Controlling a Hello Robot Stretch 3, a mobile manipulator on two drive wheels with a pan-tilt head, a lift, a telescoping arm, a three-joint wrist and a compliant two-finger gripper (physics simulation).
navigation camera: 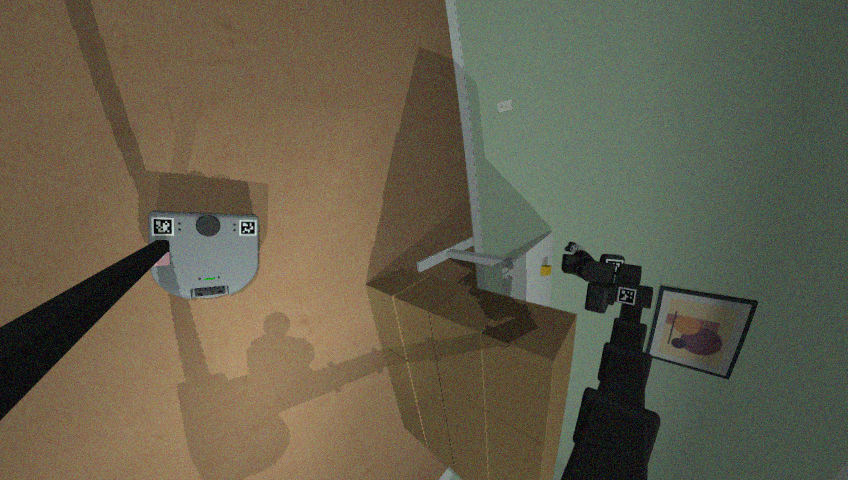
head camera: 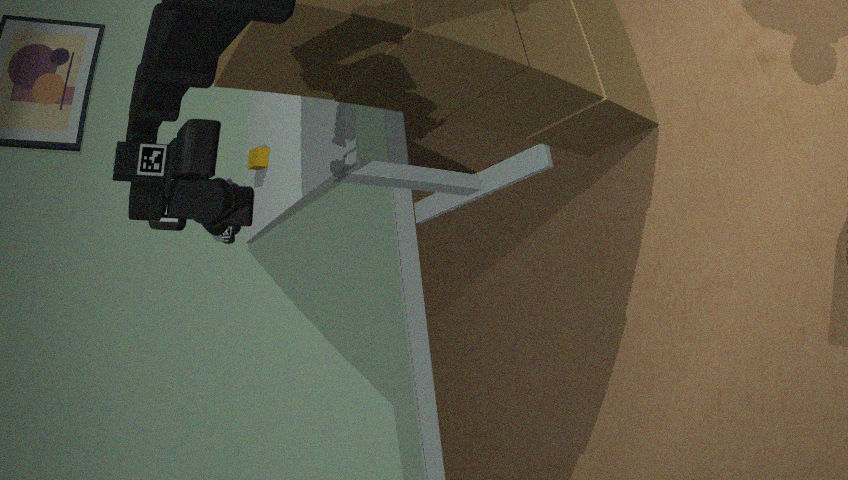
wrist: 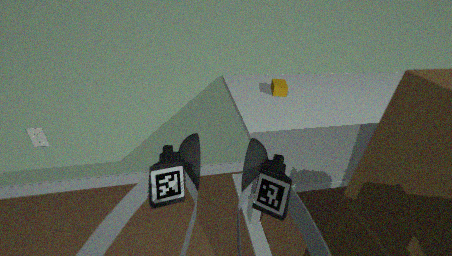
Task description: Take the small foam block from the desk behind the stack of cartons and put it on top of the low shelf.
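Where they show: robot's base, origin of the base link: [navigation camera: 208, 224].
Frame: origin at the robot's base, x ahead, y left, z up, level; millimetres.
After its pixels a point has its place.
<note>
The small yellow foam block [head camera: 258, 158] @[x -215, y -1678, z 757 mm] [navigation camera: 545, 270] @[x -216, y -1677, z 752 mm] [wrist: 279, 88] rests on the white desk [head camera: 274, 127] @[x -314, y -1660, z 720 mm] [navigation camera: 537, 288] @[x -343, y -1652, z 720 mm] [wrist: 325, 102], near the wall side. The stack of brown cartons [head camera: 476, 83] @[x -312, y -881, z 584 mm] [navigation camera: 458, 368] @[x -593, y -845, z 679 mm] [wrist: 417, 135] stands beside the desk and hides part of it. My gripper [wrist: 223, 154] @[x -19, y -846, z 1068 mm] is open, with its two fingertips well apart and no object between them. In the wrist view the block is beyond the fingertips, above and right of them. The fingers are small and partly hidden by the wrist in the head view. I cannot make out the low shelf.
A grey desk foot [head camera: 514, 172] [navigation camera: 437, 258] [wrist: 260, 232] reaches out over the floor beside the cartons. The green wall [head camera: 119, 333] @[x 361, y -1799, z 1221 mm] [navigation camera: 684, 148] @[x 545, y -1744, z 1433 mm] [wrist: 125, 50] runs behind the desk. A framed picture [head camera: 50, 83] @[x -488, y -2027, z 1575 mm] [navigation camera: 702, 333] @[x -497, y -2030, z 1662 mm] hangs near the arm. My base [navigation camera: 208, 255] @[x -104, y 1, z 160 mm] is on the floor.
</note>
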